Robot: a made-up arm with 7 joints. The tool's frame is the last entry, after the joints.
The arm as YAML. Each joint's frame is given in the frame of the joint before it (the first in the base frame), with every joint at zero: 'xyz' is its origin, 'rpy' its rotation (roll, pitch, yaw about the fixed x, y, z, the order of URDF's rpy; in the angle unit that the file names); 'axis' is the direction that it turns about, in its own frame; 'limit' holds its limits. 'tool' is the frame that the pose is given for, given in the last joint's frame.
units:
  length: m
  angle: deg
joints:
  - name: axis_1
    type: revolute
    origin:
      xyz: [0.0, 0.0, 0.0]
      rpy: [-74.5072, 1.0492, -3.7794]
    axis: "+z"
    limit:
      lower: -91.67
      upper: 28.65
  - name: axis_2
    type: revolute
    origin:
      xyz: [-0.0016, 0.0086, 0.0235]
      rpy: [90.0, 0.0, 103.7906]
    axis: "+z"
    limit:
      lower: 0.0
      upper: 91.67
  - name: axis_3
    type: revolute
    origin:
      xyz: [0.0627, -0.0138, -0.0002]
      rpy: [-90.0, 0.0, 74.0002]
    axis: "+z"
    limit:
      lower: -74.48
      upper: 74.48
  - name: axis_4
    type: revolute
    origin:
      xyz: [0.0, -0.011, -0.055]
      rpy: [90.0, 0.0, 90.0]
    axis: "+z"
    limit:
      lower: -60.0
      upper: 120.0
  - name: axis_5
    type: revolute
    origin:
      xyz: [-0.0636, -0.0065, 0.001]
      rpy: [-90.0, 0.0, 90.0]
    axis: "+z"
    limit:
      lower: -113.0
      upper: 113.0
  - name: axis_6
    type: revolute
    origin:
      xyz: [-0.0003, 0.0, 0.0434]
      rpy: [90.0, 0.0, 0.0]
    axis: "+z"
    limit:
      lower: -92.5
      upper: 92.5
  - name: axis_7
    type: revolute
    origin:
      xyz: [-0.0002, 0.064, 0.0]
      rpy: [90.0, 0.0, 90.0]
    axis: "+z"
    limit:
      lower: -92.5
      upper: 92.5
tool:
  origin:
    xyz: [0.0, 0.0, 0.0]
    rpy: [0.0, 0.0, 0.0]
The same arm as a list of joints. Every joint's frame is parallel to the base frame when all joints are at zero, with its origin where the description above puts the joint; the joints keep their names.
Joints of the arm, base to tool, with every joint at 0 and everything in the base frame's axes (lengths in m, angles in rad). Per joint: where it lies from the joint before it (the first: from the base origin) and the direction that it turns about. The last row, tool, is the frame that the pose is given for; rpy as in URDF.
axis_1: axis 0.068403 0.961235 0.26711 origin 0.0000 0.0000 0.0000
axis_2: axis 0.968889 -0.0002 -0.247497 origin 0.0000 0.0250 -0.0020
axis_3: axis 0.247497 -0.0001 0.968889 origin -0.0160 0.0040 -0.0620
axis_4: axis 0.0002 1 0 origin -0.0030 0.0000 -0.0560
axis_5: axis 0.968889 -0.0002 -0.247497 origin 0.0600 0.0010 -0.0220
axis_6: axis 0.0002 1 0 origin 0.0420 0.0000 -0.0110
axis_7: axis 0.247497 -0.0001 0.968889 origin 0.0620 0.0000 -0.0160
tool: origin 0.0000 0.0000 0.0000 rpy 0.0000 0.2501 -0.0002
Joint limits (rad, base to tool): -1.5999..0.5000 0.0000..1.5999 -1.2999..1.2999 -1.0472..2.0944 -1.9722..1.9722 -1.6144..1.6144 -1.6144..1.6144

